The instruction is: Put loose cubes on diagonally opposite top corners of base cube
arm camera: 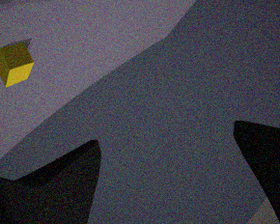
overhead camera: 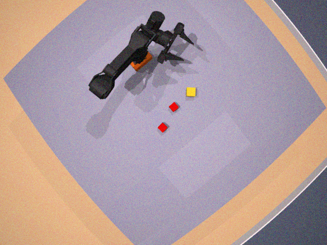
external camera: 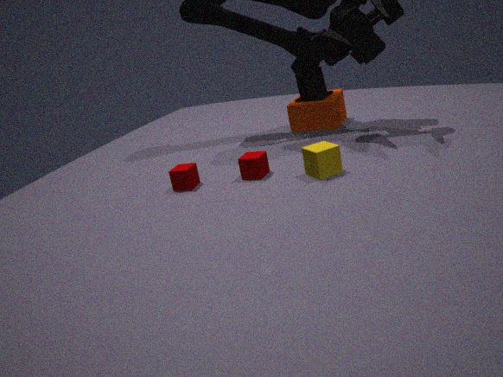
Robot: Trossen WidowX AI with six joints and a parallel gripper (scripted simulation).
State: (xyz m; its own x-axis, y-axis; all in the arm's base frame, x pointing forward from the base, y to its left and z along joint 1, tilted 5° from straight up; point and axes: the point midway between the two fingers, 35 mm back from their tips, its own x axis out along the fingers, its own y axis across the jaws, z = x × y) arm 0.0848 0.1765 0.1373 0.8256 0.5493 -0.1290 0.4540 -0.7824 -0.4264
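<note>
Now: the yellow base cube 150 mm ahead of my gripper tip, 60 mm to the right of it and 170 mm below it.
</note>
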